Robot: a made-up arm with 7 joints.
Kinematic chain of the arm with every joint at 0, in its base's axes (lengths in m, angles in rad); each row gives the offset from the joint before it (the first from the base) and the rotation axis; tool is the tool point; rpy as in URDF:
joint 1: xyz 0 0 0.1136 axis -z
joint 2: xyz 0 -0.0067 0.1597 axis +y
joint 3: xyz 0 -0.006 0.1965 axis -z
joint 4: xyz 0 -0.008 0.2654 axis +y
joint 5: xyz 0 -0.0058 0.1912 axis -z
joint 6: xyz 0 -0.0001 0.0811 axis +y
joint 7: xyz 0 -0.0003 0.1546 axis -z
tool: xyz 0 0 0 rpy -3.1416 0 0
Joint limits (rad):
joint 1: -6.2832..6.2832
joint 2: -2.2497..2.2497
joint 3: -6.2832..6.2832
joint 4: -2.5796..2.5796
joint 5: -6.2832..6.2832
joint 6: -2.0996..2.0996
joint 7: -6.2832..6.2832
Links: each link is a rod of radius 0.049 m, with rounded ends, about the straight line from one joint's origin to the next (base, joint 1, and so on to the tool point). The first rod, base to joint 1, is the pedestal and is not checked.
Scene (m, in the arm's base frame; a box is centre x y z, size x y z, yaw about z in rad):
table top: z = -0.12
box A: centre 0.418 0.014 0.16 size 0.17 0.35 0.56 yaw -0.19
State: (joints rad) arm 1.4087 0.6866 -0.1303 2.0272 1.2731 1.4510 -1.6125
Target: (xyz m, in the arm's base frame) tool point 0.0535 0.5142 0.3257
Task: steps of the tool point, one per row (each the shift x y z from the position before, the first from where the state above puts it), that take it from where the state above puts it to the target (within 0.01 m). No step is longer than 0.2 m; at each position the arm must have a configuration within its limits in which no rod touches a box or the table.
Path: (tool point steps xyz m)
1: 0.0979 0.0755 0.0396
2: 0.0479 0.0939 0.0360
3: -0.0023 0.0874 0.0306
4: -0.0406 0.0602 0.0236
5: 0.1267 0.0270 -0.0445
6: 0.0941 0.1130 -0.0470
7: 0.0170 0.1667 -0.0374
8: -0.0722 0.1689 -0.0172
9: -0.1387 0.1266 0.0065

